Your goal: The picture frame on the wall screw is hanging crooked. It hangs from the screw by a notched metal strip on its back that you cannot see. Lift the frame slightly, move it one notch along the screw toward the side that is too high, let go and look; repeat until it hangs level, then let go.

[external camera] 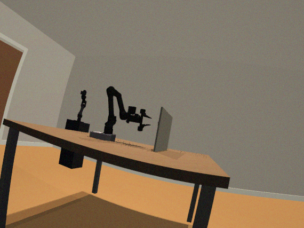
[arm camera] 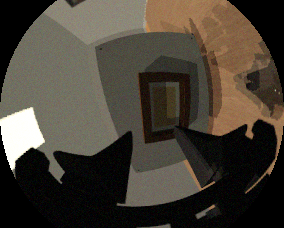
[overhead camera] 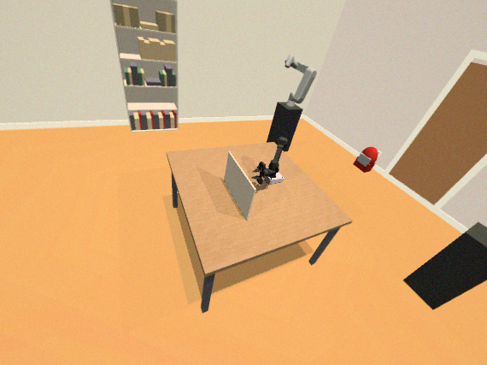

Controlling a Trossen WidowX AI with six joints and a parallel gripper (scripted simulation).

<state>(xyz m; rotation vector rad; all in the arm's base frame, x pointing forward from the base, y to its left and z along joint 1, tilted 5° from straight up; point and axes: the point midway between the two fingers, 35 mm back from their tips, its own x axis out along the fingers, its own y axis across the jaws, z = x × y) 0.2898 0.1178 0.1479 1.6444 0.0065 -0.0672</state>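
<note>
My gripper tip is 11 cm short of the dark brown picture frame and 5 cm above it. The rest, counted from my gripper tip: wall panel: 12 cm ahead, 1 cm to the left, 6 cm below.
</note>
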